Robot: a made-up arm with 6 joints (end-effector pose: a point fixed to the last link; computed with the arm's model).
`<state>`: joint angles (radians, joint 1 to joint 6).
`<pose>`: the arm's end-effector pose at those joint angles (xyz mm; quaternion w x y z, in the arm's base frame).
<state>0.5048 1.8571 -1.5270 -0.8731 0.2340 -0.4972</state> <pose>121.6 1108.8 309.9 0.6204 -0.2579 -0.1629 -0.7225</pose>
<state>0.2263 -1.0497 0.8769 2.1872 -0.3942 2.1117</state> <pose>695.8 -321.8 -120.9 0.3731 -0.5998 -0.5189 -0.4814</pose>
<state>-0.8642 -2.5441 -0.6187 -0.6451 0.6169 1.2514</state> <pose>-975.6 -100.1 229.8 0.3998 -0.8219 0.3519 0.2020</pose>
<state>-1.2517 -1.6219 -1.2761 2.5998 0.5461 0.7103</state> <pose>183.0 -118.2 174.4 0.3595 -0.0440 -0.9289 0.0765</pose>
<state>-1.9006 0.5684 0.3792 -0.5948 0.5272 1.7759</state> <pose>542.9 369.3 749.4 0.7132 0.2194 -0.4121 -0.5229</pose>
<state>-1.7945 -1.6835 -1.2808 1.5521 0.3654 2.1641</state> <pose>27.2 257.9 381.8 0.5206 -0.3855 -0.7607 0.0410</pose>
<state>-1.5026 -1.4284 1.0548 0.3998 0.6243 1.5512</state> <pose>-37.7 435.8 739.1 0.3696 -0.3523 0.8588 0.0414</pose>
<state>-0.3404 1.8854 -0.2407 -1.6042 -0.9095 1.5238</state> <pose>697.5 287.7 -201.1 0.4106 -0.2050 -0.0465 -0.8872</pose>
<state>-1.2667 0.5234 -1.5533 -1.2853 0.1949 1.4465</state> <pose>988.8 -375.7 -91.9 0.2055 -0.3508 0.1005 -0.9081</pose>
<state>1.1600 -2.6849 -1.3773 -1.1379 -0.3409 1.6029</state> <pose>-953.6 548.5 -4.5 0.9322 0.0791 -0.2384 0.2608</pose>
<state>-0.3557 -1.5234 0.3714 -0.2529 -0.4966 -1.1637</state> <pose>-249.2 68.2 361.9 0.6292 -0.2128 -0.2910 -0.6886</pose>
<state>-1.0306 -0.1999 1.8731 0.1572 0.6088 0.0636</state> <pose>44.0 312.7 382.3 0.5811 -0.7313 0.3534 -0.0520</pose>
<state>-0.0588 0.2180 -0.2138 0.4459 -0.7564 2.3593</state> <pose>313.8 -54.9 708.2 0.3877 0.5051 -0.5349 -0.5554</pose>
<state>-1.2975 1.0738 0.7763 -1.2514 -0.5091 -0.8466</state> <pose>146.1 -346.3 533.8 0.9087 -0.1502 -0.0043 0.3895</pose>
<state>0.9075 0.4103 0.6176 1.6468 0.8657 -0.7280</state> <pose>489.7 121.6 707.8 0.5559 -0.2277 0.2126 0.7707</pose>
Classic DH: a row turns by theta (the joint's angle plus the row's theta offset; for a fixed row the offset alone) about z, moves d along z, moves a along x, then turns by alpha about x. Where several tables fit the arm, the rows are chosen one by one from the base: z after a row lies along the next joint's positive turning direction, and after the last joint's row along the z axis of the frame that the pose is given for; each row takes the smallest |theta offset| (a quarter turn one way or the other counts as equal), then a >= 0, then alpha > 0; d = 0 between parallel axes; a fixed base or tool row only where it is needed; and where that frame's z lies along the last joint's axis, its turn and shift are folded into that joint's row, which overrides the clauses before.
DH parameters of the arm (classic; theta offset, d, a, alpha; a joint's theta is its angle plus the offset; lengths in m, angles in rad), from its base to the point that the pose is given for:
base (fixed): 1.5708 0.3286 0.0697 1.5708
joint 1: 0.0134 0.0406 -0.0598 -1.6515
joint 2: 0.6644 -1.1068 -0.317 -2.8766
joint 3: 0.6683 -0.9136 -0.0568 1.4428
joint 4: -0.1501 0.082 -0.1129 1.5708
joint 5: 0.0554 0.3347 -0.193 -0.8831
joint 6: 0.9301 0.3738 -0.0553 0.5295
tool (fixed): -0.6881 -0.2752 0 0

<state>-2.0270 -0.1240 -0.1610 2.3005 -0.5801 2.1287</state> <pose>235.6 -370.6 221.8 0.3842 -0.3513 -0.3969 0.7559</pose>
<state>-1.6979 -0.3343 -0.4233 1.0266 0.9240 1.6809</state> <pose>482.0 382.6 329.8 0.7286 -0.2909 -0.5692 -0.2460</pose>
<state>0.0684 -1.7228 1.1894 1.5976 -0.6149 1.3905</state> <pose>288.5 -768.2 264.4 0.1644 0.7253 0.6408 0.1906</pose>
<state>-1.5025 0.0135 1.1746 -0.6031 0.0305 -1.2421</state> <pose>-127.9 -104.9 429.0 0.6385 -0.5882 -0.4656 0.1717</pose>
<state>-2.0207 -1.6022 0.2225 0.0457 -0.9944 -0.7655</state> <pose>-126.4 189.5 295.5 0.2245 -0.6120 -0.5665 -0.5041</pose>
